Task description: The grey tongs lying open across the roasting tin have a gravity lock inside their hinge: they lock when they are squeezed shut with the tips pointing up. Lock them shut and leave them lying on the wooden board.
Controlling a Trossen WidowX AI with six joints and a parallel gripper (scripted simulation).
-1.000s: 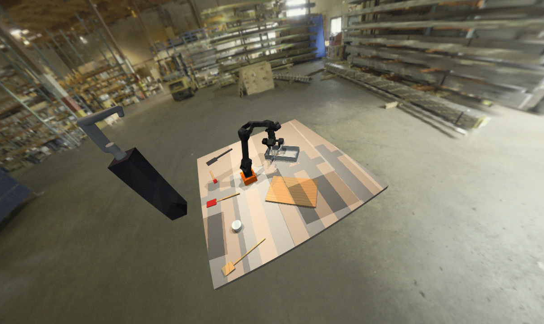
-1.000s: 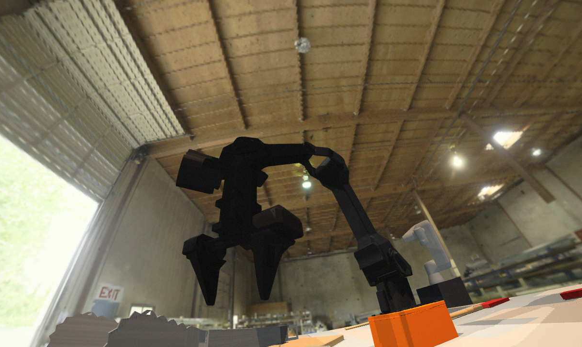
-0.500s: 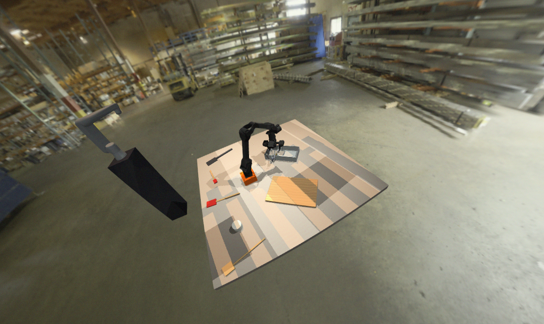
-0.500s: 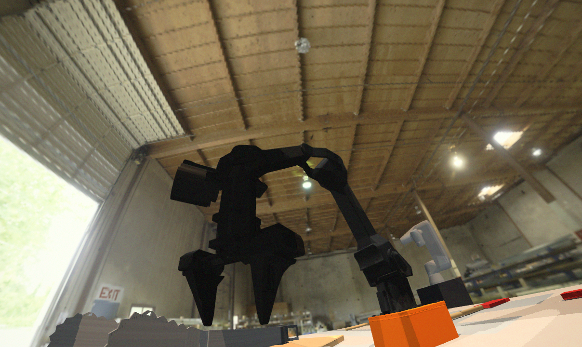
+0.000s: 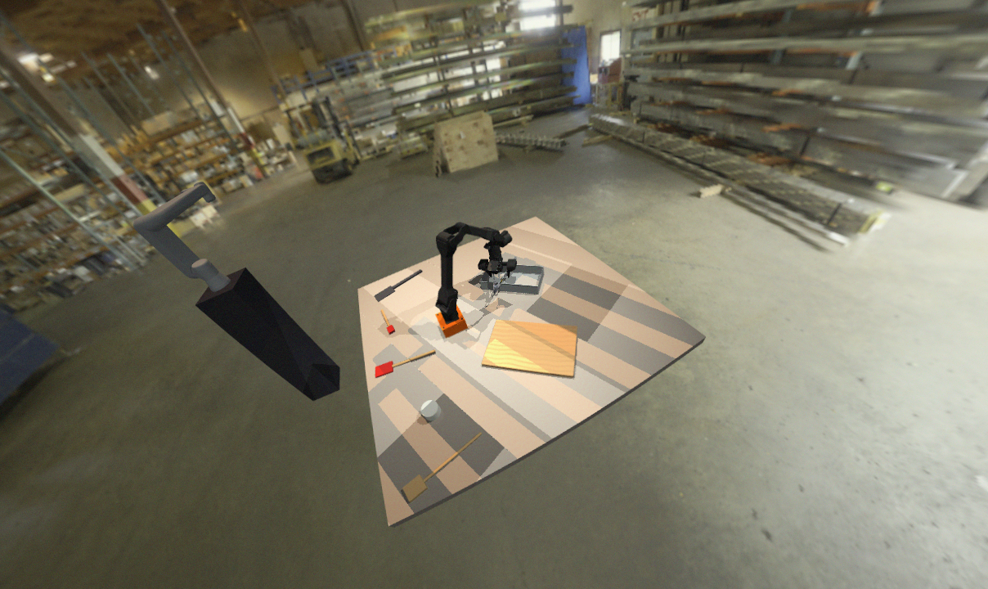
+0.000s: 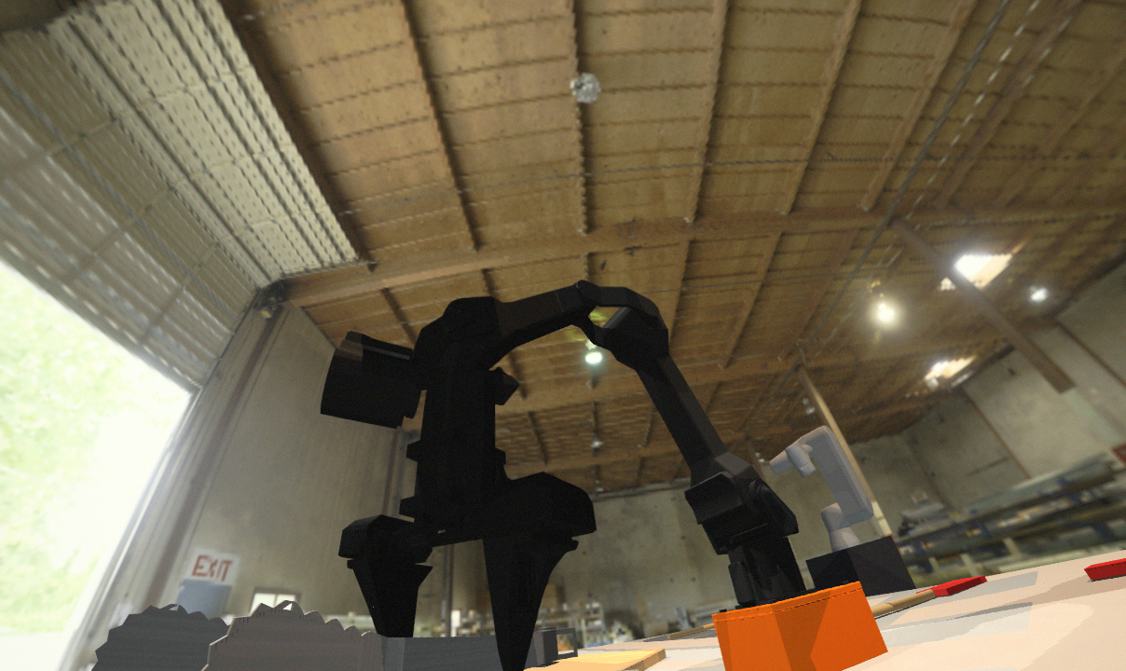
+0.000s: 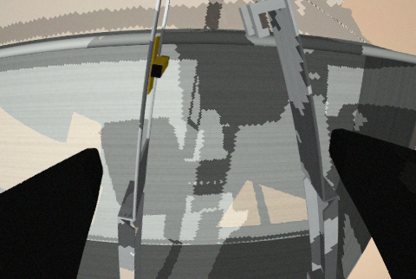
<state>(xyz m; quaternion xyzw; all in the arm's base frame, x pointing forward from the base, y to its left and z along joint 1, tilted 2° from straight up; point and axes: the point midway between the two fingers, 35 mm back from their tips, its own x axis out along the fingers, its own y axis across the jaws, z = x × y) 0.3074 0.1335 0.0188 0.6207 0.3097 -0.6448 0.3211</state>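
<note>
My gripper tip is now 40 mm to the left of the yellow piece, 10 mm below it and 10 mm past it. Round my gripper tip: red brush (620 mm behind, 60 mm to the left, 50 mm below); roasting tin (60 mm ahead, 30 mm below, 10 mm to the right); wooden board (420 mm to the right, 50 mm below, 50 mm behind).
</note>
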